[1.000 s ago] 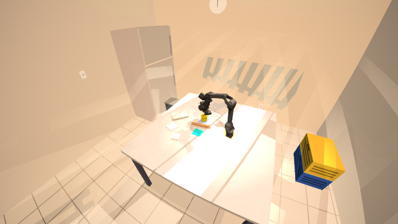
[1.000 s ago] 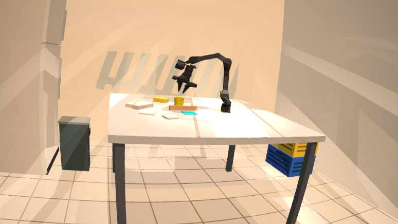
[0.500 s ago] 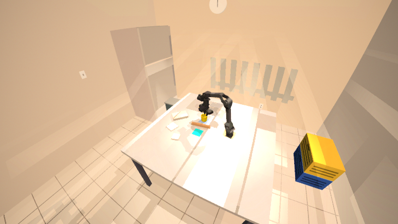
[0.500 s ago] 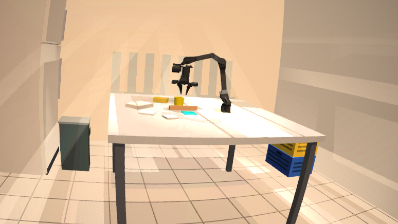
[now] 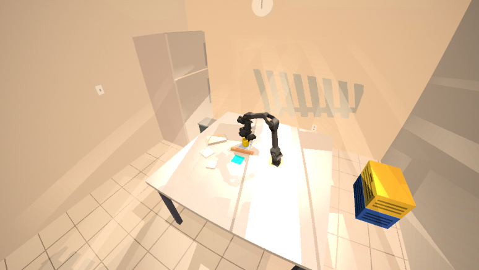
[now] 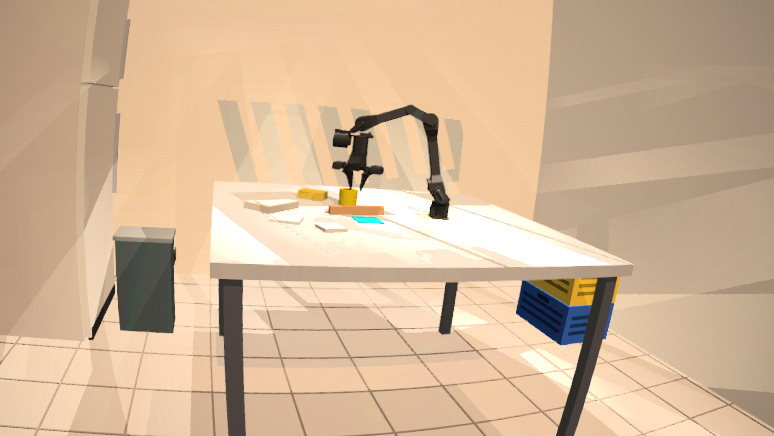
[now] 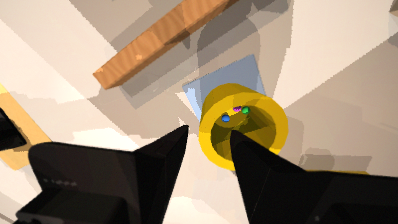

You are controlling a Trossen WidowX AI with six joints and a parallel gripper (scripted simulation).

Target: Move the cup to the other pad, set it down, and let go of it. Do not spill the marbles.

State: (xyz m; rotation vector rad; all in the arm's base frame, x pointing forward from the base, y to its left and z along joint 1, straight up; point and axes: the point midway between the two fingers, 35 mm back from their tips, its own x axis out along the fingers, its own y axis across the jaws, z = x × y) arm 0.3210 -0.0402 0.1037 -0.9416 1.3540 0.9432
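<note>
The yellow cup is 2 cm ahead of my gripper tip, 1 cm to the right of it and 4 cm below it. Round my gripper tip: yellow block: 16 cm ahead, 19 cm to the right, 6 cm below; then wooden block: 9 cm to the left, 7 cm below.
</note>
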